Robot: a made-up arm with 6 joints.
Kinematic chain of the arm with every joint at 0, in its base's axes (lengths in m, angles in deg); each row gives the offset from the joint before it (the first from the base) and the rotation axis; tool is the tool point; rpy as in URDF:
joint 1: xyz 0 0 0.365 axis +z
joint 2: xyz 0 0 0 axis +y
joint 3: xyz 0.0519 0 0.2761 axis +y
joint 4: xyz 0.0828 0 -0.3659 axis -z
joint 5: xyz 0 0 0 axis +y
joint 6: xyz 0.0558 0 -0.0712 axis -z
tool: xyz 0 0 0 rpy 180 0 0
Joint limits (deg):
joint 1: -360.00..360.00
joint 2: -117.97..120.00
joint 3: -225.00..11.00
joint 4: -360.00..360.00
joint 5: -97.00..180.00
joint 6: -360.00..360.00
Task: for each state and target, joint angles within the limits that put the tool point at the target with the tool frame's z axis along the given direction. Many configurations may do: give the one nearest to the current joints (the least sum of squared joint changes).
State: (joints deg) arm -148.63 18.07 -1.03 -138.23 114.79 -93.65
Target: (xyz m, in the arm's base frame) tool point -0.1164 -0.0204 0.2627 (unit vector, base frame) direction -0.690 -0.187 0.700
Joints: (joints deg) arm -132.25 20.47 8.21 -116.57 154.51 -93.65
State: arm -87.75 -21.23 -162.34 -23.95 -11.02 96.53
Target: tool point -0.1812 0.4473 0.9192 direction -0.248 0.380 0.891
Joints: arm -64.22 -43.32 -167.50 -39.70 5.22 96.53
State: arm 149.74 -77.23 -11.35 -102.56 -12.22 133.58
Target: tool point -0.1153 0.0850 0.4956 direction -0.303 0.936 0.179
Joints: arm 139.25 -117.88 10.89 -81.72 31.11 133.58
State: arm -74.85 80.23 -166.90 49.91 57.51 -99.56
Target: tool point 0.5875 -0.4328 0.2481 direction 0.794 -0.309 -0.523
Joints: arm -35.00 97.79 -171.14 37.46 19.43 -99.56
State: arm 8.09 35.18 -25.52 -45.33 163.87 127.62
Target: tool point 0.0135 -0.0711 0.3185 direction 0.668 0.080 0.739
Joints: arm 42.54 50.08 10.86 -45.89 146.82 127.62
